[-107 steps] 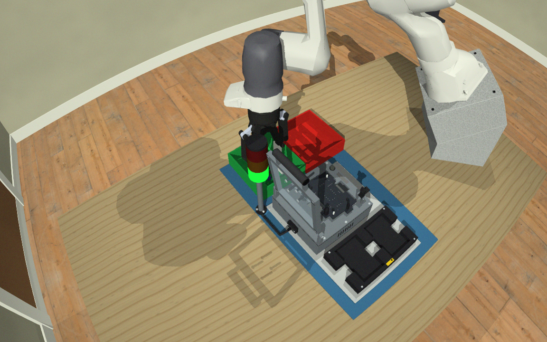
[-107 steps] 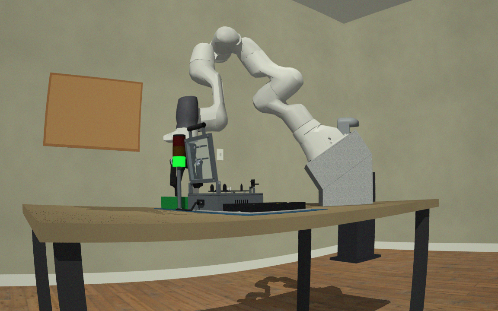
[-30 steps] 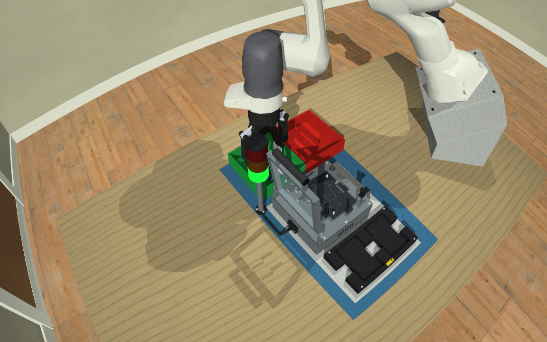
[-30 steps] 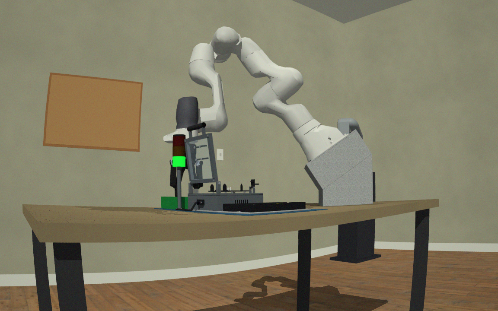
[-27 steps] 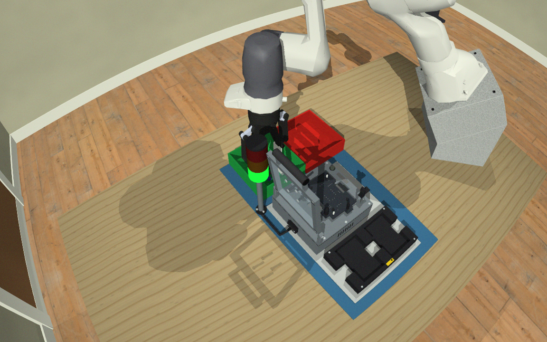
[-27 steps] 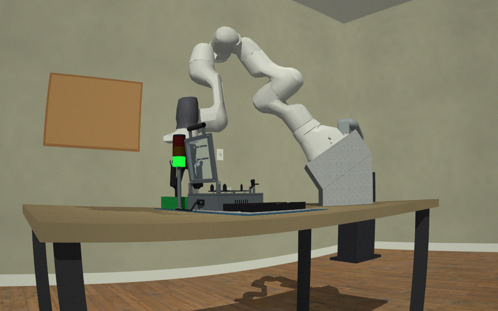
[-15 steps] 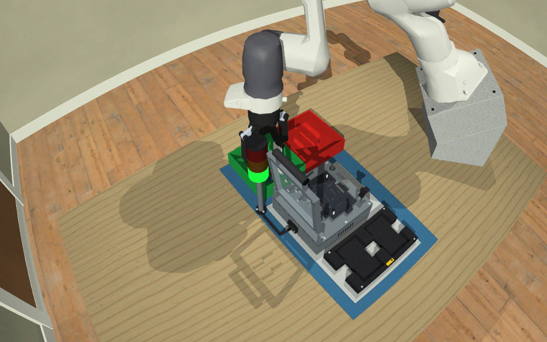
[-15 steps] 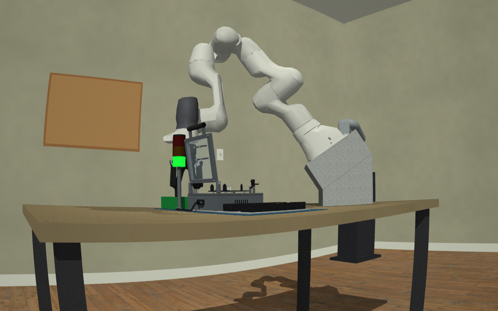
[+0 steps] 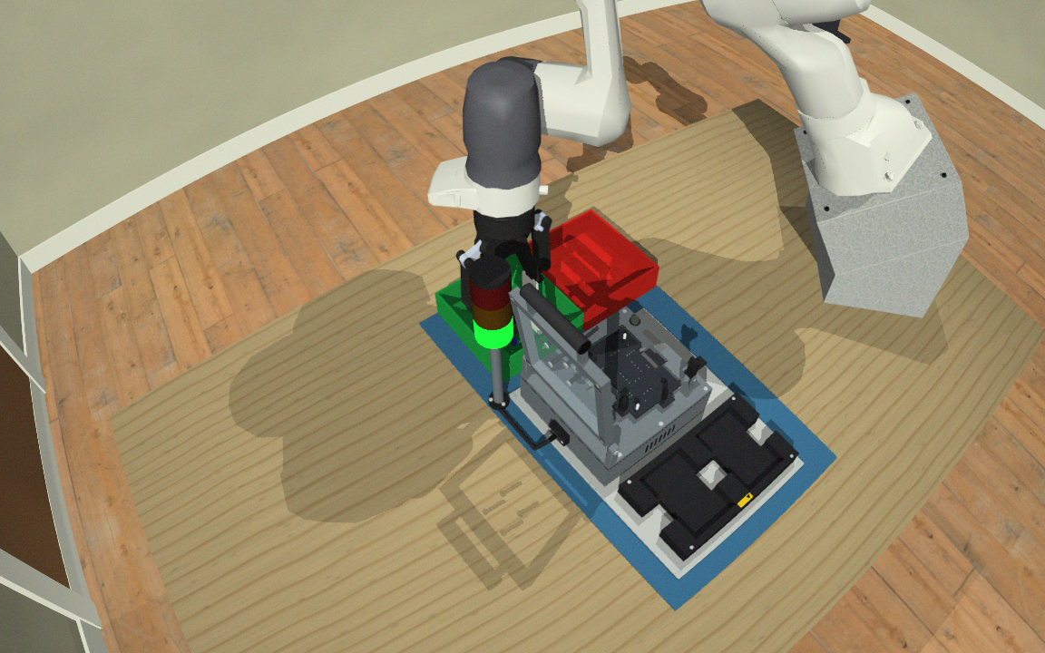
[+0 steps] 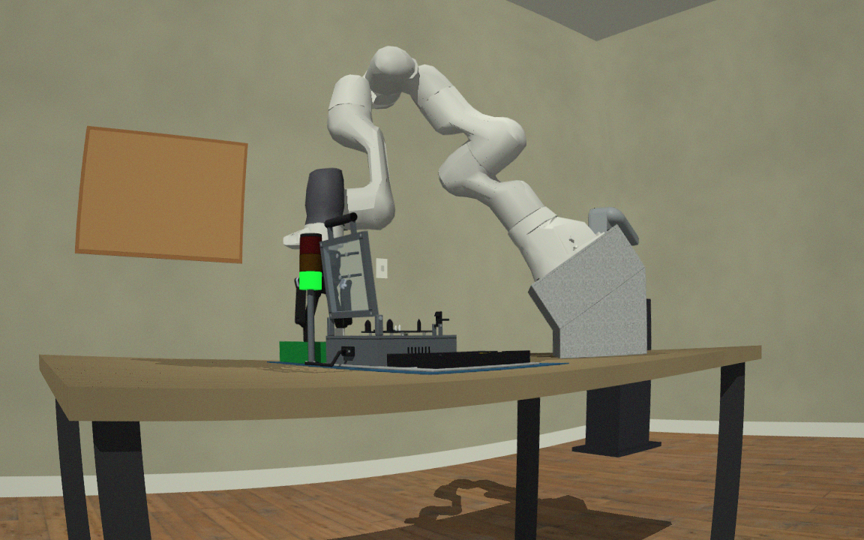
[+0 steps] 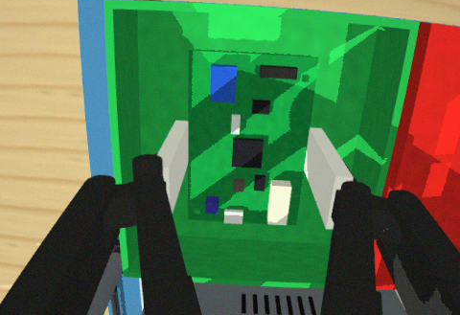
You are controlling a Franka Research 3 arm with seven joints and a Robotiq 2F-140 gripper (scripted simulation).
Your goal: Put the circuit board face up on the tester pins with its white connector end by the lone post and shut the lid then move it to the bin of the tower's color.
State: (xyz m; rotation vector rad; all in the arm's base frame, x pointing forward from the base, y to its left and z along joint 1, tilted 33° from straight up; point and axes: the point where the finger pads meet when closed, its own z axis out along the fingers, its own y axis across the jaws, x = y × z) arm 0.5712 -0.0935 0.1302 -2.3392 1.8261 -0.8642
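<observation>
Right now the green bin is 20 mm below my hand. The rest, counted from my hand: red bin (150 mm behind, 20 mm to the right, 20 mm below); green circuit board (20 mm below); tester plate (70 mm behind, 200 mm to the left, 30 mm above).
</observation>
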